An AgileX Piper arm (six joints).
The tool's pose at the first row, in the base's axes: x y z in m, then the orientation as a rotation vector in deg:
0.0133, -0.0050, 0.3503, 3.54, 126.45, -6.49
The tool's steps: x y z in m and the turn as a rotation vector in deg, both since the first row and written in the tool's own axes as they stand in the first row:
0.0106, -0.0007, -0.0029, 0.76, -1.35, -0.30
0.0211, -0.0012, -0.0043, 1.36, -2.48, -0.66
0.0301, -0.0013, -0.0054, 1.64, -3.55, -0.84
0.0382, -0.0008, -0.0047, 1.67, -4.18, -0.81
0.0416, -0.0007, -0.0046, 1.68, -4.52, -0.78
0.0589, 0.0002, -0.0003, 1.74, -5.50, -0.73
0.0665, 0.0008, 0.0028, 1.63, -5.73, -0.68
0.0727, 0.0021, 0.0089, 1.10, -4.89, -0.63
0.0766, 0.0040, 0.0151, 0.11, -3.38, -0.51
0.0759, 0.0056, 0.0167, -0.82, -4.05, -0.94
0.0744, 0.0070, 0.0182, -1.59, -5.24, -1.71
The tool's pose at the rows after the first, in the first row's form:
0.0046, -0.0054, 0.3435, 3.54, 125.08, -7.50
-0.0028, -0.0057, 0.3360, 3.40, 123.94, -8.36
-0.0091, -0.0056, 0.3294, 3.28, 122.86, -8.77
-0.0133, -0.0052, 0.3225, 3.29, 122.23, -8.78
-0.0152, -0.0051, 0.3197, 3.30, 121.89, -8.78
-0.0220, -0.0046, 0.3032, 3.32, 120.91, -8.81
-0.0240, -0.0043, 0.2952, 3.30, 120.68, -8.66
-0.0227, -0.0036, 0.2865, 3.12, 121.55, -8.06
-0.0199, -0.0023, 0.2796, 2.81, 123.10, -6.92
-0.0181, -0.0009, 0.2791, 1.79, 122.49, -6.14
-0.0159, 0.0003, 0.2793, 0.46, 121.36, -5.74

